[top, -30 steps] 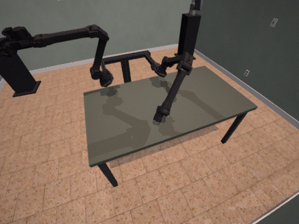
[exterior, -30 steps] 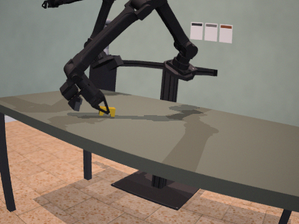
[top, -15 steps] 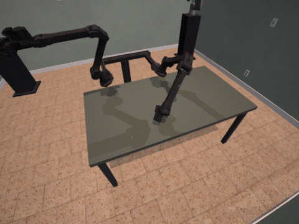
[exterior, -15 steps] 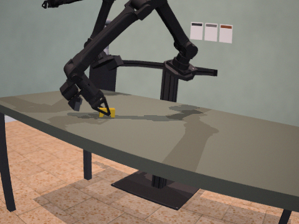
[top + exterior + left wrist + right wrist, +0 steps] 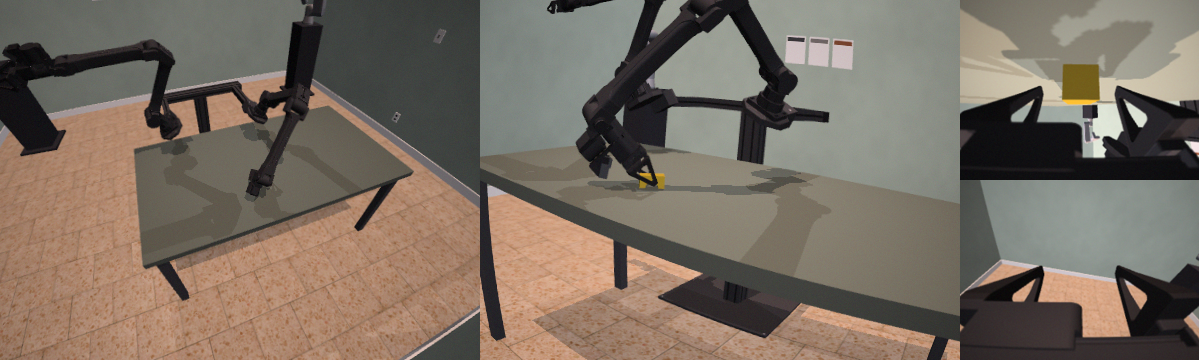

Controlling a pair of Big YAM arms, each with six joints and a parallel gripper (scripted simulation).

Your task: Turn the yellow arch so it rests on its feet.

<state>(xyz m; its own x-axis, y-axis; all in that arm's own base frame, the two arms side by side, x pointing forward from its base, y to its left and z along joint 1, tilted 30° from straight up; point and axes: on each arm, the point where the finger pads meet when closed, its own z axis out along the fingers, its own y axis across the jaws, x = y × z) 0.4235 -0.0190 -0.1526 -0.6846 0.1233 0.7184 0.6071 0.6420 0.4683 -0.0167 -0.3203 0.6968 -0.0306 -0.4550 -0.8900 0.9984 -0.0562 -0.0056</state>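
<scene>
My left hand is 1 cm above the yellow arch.
</scene>
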